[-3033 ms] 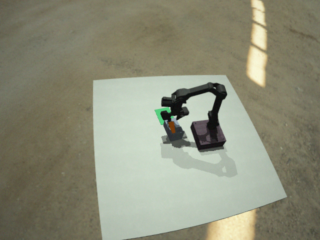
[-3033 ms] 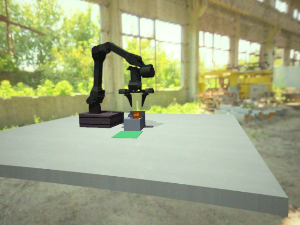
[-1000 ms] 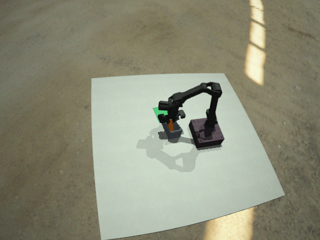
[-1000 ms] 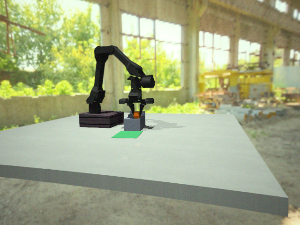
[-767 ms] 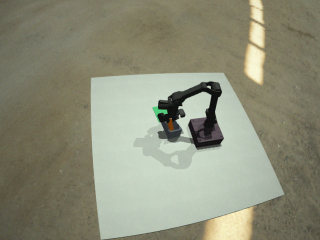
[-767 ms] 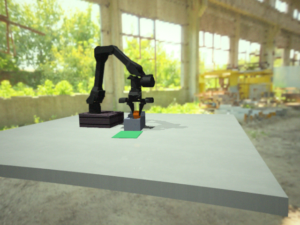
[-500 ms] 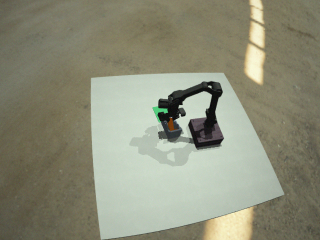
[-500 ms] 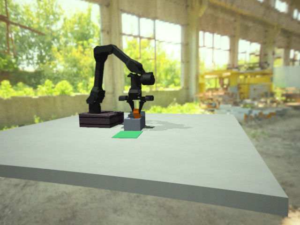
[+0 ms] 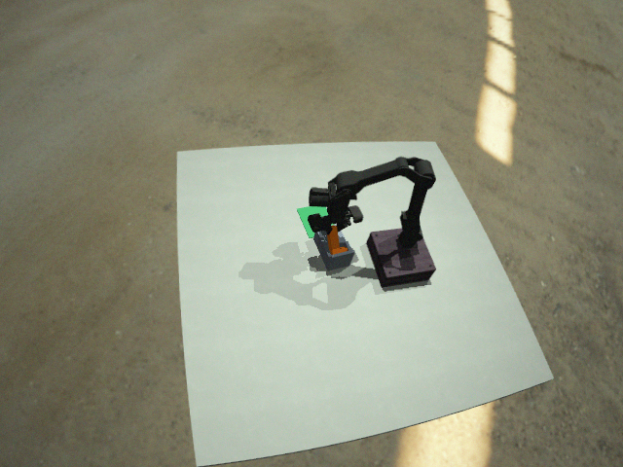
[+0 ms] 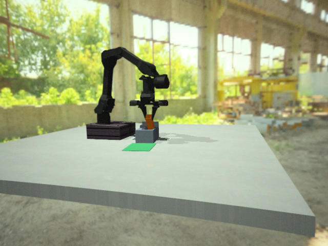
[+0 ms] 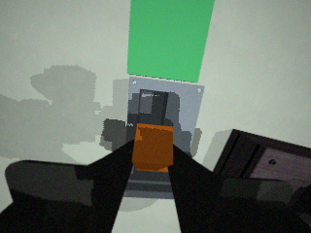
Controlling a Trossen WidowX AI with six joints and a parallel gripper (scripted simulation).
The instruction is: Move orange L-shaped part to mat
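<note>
The green mat lies 140 mm to the right of my gripper tip, 120 mm below it and 10 mm ahead of it. Also, from my gripper tip: orange L-shaped part 30 mm to the left, 30 mm below, 20 mm behind.
</note>
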